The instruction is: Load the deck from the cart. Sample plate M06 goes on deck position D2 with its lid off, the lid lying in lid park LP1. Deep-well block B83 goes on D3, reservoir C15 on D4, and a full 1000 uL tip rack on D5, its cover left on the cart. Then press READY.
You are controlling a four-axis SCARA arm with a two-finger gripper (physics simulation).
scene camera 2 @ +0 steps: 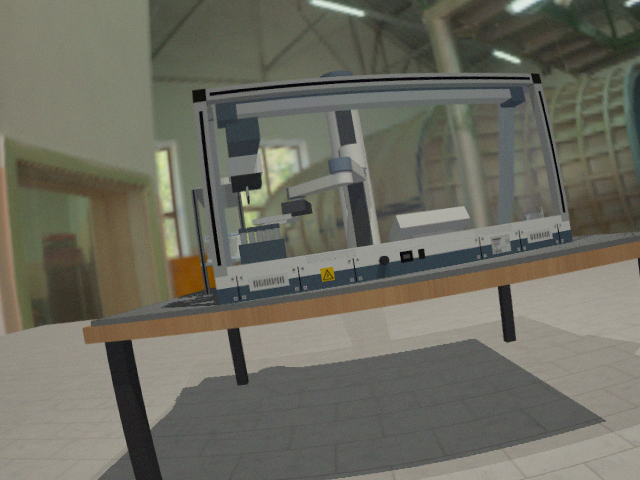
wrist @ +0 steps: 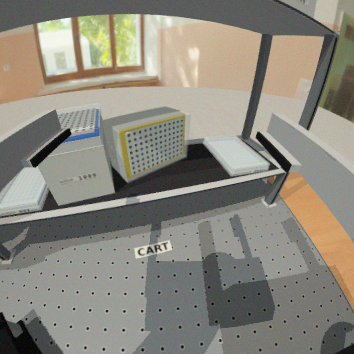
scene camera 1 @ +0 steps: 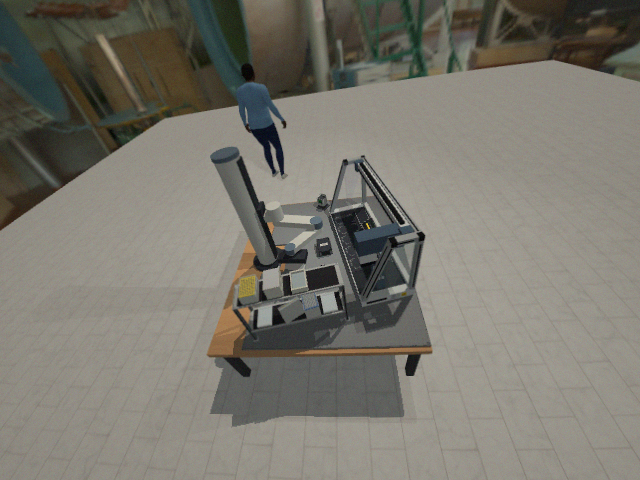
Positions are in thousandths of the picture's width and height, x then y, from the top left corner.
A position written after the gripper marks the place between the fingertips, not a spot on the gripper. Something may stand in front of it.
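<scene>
In the wrist view the gripper (wrist: 459, 335) is carrying nothing, and the same view takes in a cart posts (wrist: 928, 114).
</scene>
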